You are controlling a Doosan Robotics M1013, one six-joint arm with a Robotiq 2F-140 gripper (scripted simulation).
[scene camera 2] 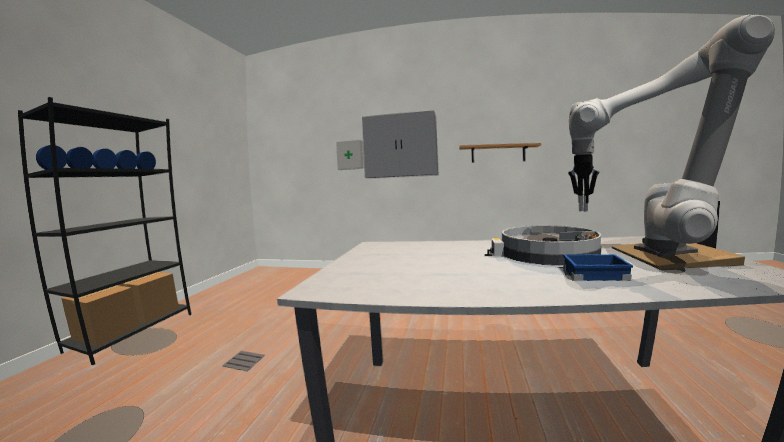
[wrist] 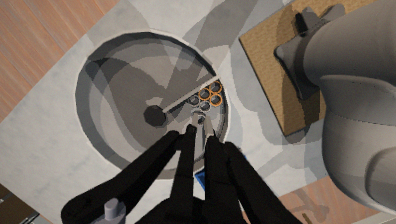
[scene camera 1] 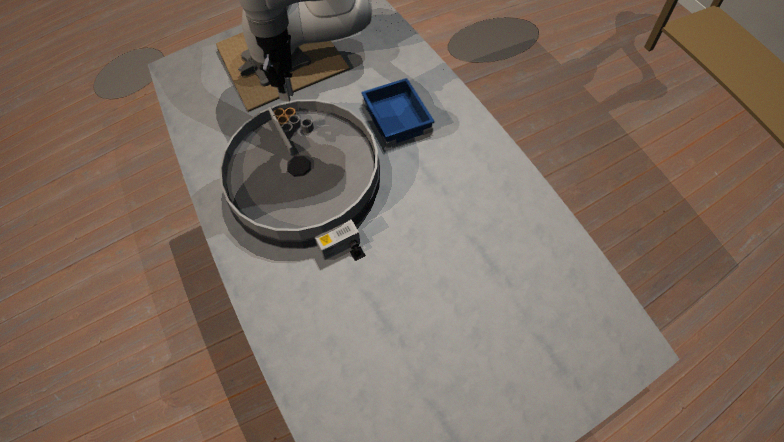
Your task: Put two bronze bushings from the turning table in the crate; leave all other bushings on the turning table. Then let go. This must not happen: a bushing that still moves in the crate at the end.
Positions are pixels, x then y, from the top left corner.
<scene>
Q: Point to a blue crate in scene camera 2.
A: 585,267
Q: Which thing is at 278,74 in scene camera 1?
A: My gripper.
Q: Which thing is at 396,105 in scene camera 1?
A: A blue crate.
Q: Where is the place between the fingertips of my gripper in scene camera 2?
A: At 583,211
</scene>
